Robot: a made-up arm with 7 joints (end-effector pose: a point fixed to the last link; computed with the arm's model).
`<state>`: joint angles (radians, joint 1 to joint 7).
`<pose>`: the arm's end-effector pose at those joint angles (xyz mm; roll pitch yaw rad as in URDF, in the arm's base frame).
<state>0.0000 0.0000 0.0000 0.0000 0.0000 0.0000 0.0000</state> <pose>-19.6 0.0 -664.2 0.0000 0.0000 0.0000</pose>
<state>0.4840 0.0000 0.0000 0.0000 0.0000 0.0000 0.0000</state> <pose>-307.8 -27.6 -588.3 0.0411 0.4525 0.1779</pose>
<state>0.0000 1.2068 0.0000 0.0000 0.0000 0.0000 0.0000</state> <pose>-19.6 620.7 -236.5 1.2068 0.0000 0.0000</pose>
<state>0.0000 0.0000 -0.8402 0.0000 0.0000 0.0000 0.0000</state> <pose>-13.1 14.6 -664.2 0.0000 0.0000 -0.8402</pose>
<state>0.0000 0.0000 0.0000 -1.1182 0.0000 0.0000 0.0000</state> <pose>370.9 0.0 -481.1 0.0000 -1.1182 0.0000</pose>
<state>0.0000 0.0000 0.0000 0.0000 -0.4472 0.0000 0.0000</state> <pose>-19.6 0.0 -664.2 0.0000 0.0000 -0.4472</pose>
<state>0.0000 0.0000 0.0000 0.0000 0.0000 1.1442 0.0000</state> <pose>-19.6 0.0 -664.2 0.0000 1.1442 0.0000</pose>
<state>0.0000 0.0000 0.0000 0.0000 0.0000 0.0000 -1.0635</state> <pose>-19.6 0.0 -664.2 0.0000 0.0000 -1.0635</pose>
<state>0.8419 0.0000 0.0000 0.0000 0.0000 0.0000 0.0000</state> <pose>-478.6 -76.3 -454.6 0.1511 0.7767 0.3658</pose>
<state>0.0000 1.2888 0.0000 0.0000 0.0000 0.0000 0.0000</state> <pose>-19.6 638.0 -184.8 1.2888 0.0000 0.0000</pose>
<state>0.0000 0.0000 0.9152 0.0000 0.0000 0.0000 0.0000</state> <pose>-11.9 -15.5 -664.2 0.0000 0.0000 0.9152</pose>
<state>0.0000 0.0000 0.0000 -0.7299 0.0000 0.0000 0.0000</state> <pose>262.0 0.0 -594.0 0.0000 -0.7299 0.0000</pose>
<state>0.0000 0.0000 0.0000 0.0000 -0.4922 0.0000 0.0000</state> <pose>-19.6 0.0 -664.2 0.0000 0.0000 -0.4922</pose>
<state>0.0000 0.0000 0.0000 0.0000 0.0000 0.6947 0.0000</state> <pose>-19.6 0.0 -664.2 0.0000 0.6947 0.0000</pose>
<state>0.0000 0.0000 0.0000 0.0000 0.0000 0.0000 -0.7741</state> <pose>-19.6 0.0 -664.2 0.0000 0.0000 -0.7741</pose>
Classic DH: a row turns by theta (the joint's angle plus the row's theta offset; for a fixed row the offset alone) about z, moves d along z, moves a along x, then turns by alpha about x. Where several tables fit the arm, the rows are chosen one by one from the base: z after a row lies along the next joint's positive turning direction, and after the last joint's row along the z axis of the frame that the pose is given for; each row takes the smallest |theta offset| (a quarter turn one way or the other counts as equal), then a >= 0, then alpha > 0; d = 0 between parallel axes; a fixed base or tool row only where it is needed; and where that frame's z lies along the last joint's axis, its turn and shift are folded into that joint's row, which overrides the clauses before.
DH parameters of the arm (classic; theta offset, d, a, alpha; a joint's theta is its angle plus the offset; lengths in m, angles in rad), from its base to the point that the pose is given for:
base (fixed): 0 0 0 -1.2217
joint 1: 1.5708 0 0 1.5708
joint 2: 1.2217 0 0 -1.5708
joint 3: -1.5708 -0.2606 0.0293 -1.5708
joint 4: 0 0 -0.0489 1.5708
joint 5: 0 -0.4036 0 -1.5708
joint 6: 0 0 0 1.5708
joint 7: 0 0 0 0

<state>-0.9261 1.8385 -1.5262 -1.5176 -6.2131 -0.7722 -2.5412</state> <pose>375.0 365.4 -141.6 -0.7671 0.6466 1.3883</pose>
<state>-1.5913 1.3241 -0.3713 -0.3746 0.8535 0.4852 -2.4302</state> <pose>403.9 438.8 299.0 1.7389 0.6942 -0.8463</pose>
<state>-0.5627 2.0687 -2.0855 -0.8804 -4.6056 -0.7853 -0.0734</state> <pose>-30.7 634.6 -21.0 1.4038 -0.3385 -0.7053</pose>
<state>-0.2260 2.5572 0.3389 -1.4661 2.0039 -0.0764 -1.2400</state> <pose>318.8 47.9 447.9 2.1330 0.2771 -1.7817</pose>
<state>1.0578 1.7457 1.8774 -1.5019 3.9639 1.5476 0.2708</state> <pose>236.2 282.3 402.3 -1.9895 -0.5988 -0.1734</pose>
